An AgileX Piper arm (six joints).
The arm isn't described. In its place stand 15 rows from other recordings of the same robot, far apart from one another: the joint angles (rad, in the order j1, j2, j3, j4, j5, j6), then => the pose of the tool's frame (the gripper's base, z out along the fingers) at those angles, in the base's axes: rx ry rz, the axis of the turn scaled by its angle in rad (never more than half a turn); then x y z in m.
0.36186 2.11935 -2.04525 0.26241 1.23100 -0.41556 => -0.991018 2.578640 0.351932 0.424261 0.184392 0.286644
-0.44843 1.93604 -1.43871 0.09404 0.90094 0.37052 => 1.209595 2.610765 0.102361 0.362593 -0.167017 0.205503
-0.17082 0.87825 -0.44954 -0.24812 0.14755 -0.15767 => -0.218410 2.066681 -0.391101 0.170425 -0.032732 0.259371
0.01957 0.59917 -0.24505 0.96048 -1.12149 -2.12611 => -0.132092 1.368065 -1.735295 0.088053 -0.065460 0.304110
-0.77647 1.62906 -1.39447 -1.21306 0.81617 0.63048 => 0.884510 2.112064 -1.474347 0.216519 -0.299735 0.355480
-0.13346 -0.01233 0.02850 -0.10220 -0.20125 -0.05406 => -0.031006 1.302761 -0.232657 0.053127 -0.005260 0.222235
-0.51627 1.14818 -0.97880 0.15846 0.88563 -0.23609 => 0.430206 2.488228 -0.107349 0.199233 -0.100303 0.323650
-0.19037 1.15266 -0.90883 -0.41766 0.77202 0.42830 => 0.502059 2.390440 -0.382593 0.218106 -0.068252 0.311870
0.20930 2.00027 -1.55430 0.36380 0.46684 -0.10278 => -0.059580 2.392156 0.397555 0.444833 0.109386 0.231846
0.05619 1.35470 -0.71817 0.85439 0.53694 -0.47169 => 0.145417 2.501160 0.645163 0.250863 0.049271 0.228048
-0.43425 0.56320 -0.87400 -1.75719 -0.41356 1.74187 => -0.096929 1.278181 -0.146292 0.091236 -0.002699 0.449925
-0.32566 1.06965 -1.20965 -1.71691 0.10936 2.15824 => 0.580716 1.195526 0.025570 0.210365 -0.081408 0.488914
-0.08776 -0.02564 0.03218 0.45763 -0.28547 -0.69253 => 0.007811 1.243817 -0.371172 0.048860 -0.015665 0.226431
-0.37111 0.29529 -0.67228 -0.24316 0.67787 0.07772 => 0.340471 1.760468 -0.483085 0.035660 -0.028621 0.356252
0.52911 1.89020 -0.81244 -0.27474 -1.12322 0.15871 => -0.558800 1.380196 0.639462 0.307151 0.205379 0.191686
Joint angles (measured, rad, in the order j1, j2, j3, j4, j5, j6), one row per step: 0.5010, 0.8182, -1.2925, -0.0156, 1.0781, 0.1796; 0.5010, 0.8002, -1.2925, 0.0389, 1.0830, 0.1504; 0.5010, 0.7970, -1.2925, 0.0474, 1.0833, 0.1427; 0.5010, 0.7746, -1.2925, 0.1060, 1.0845, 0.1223; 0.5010, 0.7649, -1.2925, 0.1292, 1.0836, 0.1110; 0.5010, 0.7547, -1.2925, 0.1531, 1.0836, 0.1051; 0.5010, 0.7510, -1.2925, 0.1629, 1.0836, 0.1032; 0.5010, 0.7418, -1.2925, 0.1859, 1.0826, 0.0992; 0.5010, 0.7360, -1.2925, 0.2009, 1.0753, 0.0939; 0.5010, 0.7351, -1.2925, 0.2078, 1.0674, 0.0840; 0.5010, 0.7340, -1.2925, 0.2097, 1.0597, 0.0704; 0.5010, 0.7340, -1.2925, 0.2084, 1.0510, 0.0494
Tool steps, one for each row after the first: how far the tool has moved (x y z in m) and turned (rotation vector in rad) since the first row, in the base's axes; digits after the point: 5 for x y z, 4 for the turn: -0.00769, 0.00078, 0.00166, 0.0243, -0.0020, 0.0437; -0.00901, 0.00084, 0.00201, 0.0261, -0.0045, 0.0521; -0.01823, 0.00115, 0.00453, 0.0637, -0.0101, 0.0945; -0.02212, 0.00112, 0.00573, 0.0771, -0.0161, 0.1130; -0.02627, 0.00102, 0.00691, 0.0948, -0.0193, 0.1294; -0.02784, 0.00105, 0.00735, 0.1022, -0.0199, 0.1359; -0.03164, 0.00103, 0.00851, 0.1206, -0.0226, 0.1511; -0.03383, 0.00112, 0.00979, 0.1338, -0.0313, 0.1614; -0.03412, 0.00149, 0.01061, 0.1360, -0.0413, 0.1689; -0.03426, 0.00150, 0.01136, 0.1316, -0.0551, 0.1751; -0.03388, 0.00150, 0.01206, 0.1194, -0.0736, 0.1825
